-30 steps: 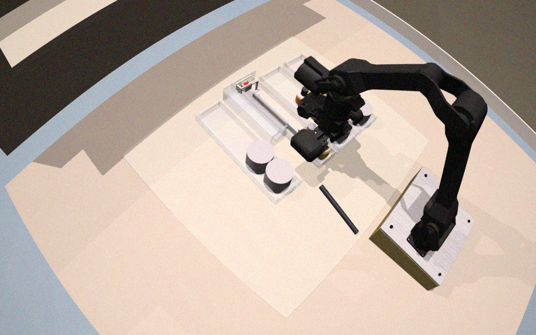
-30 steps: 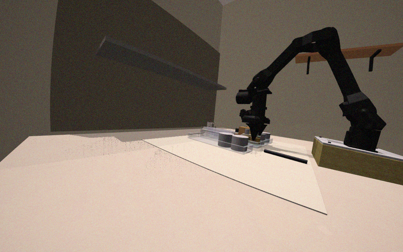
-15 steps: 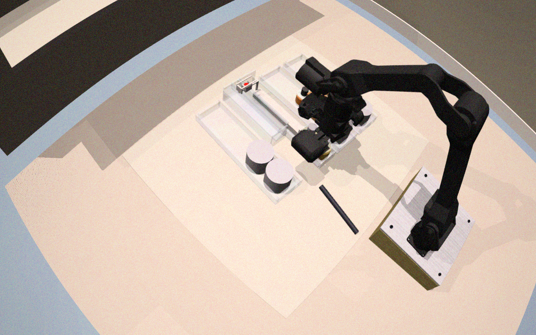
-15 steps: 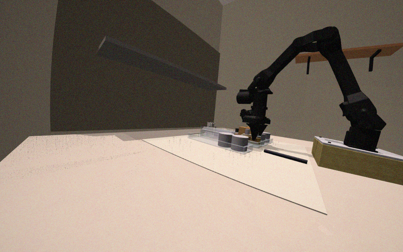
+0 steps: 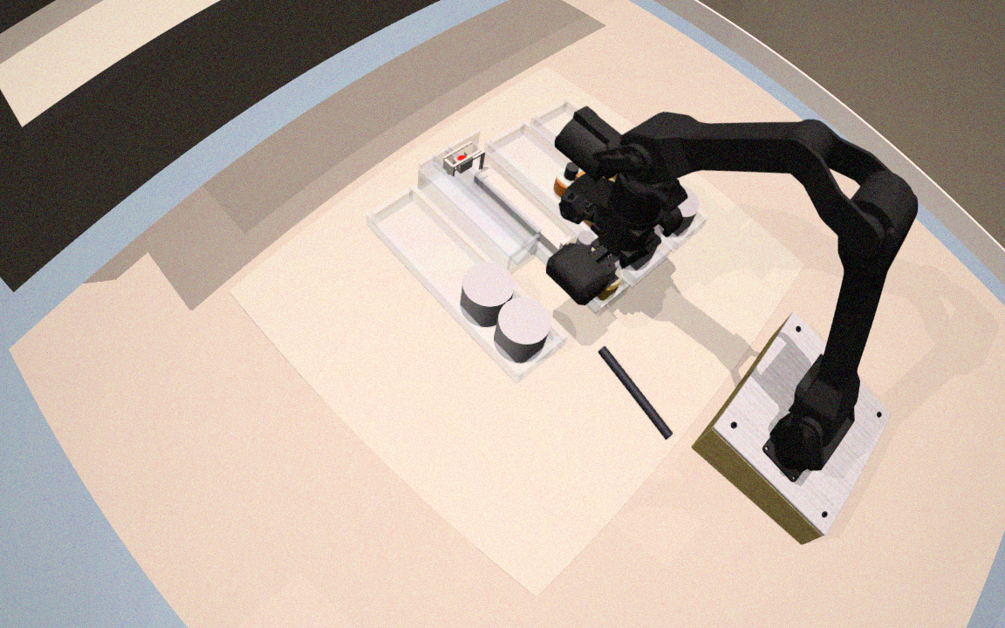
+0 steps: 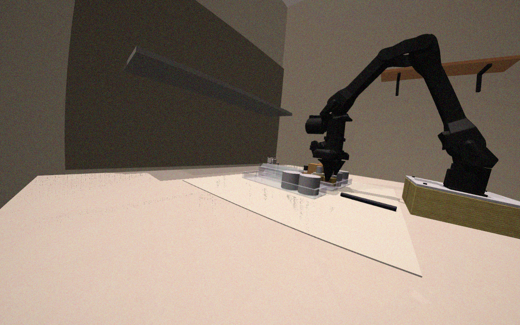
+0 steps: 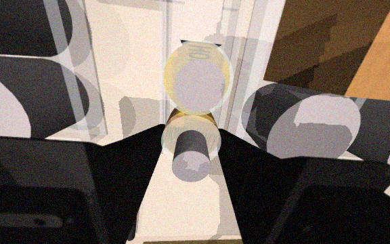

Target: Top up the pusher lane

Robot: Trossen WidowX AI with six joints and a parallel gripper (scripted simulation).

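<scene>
The black rod lies 130 mm behind my gripper tip, 70 mm to the left of it and 30 mm below it.
</scene>
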